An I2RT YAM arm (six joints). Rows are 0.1 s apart.
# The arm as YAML. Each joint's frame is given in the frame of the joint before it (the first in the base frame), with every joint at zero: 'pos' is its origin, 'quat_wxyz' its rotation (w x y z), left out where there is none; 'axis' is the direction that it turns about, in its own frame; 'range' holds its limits. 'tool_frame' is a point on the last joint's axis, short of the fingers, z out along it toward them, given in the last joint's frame.
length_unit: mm
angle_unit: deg
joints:
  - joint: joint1
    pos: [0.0, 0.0, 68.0]
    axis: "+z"
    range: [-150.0, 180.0]
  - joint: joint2
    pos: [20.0, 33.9, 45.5]
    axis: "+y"
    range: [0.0, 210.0]
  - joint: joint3
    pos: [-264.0, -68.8, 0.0]
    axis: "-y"
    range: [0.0, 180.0]
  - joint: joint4
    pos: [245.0, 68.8, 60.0]
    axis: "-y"
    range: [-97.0, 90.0]
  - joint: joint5
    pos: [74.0, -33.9, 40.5]
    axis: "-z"
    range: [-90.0, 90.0]
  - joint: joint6
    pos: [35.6, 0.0, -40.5]
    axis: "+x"
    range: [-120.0, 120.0]
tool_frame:
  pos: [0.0, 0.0, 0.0]
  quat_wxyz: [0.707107, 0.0, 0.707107, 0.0]
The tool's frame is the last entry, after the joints.
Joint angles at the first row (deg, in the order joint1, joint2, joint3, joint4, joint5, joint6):
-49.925 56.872 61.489 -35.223 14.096 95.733
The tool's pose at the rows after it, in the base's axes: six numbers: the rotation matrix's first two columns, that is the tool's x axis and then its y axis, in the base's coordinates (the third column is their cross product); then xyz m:
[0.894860, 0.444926, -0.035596, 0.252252, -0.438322, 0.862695, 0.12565, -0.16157, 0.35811]
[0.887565, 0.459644, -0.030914, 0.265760, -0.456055, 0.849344, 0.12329, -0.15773, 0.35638]
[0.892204, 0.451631, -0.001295, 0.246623, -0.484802, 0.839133, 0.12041, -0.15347, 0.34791]
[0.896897, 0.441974, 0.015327, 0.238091, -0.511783, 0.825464, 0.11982, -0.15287, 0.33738]
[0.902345, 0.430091, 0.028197, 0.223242, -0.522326, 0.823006, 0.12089, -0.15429, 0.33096]
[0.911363, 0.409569, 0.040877, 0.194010, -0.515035, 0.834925, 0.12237, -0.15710, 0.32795]
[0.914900, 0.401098, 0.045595, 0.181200, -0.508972, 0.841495, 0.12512, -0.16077, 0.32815]
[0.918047, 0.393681, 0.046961, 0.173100, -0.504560, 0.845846, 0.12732, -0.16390, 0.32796]
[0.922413, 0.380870, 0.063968, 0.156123, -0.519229, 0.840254, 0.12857, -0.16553, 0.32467]
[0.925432, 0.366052, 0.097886, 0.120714, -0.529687, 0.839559, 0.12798, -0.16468, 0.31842]
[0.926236, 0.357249, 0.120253, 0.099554, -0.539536, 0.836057, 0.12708, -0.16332, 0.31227]
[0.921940, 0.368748, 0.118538, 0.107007, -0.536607, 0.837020, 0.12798, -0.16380, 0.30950]
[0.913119, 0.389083, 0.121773, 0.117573, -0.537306, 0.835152, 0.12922, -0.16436, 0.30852]
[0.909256, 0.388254, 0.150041, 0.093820, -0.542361, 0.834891, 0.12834, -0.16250, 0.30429]
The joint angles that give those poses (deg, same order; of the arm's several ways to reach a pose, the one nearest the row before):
-49.926 56.119 61.251 -36.280 12.768 95.245
-49.921 55.492 61.161 -38.225 11.696 95.290
-49.858 54.143 59.073 -38.601 11.165 97.262
-49.924 53.702 56.934 -38.305 10.902 98.627
-49.922 53.767 55.525 -37.074 11.067 99.707
-49.970 53.898 54.412 -34.632 11.909 100.762
-49.968 54.734 54.510 -33.216 12.338 101.134
-49.988 55.463 54.580 -32.129 12.759 101.343
-50.012 55.925 54.181 -31.765 12.769 102.679
-50.033 55.287 52.365 -30.262 12.487 104.698
-50.032 54.642 50.707 -29.271 12.187 106.052
-50.011 54.699 50.046 -28.404 11.686 105.571
-50.058 54.928 49.926 -28.049 10.434 105.016
-50.048 54.110 48.443 -26.824 9.646 106.279

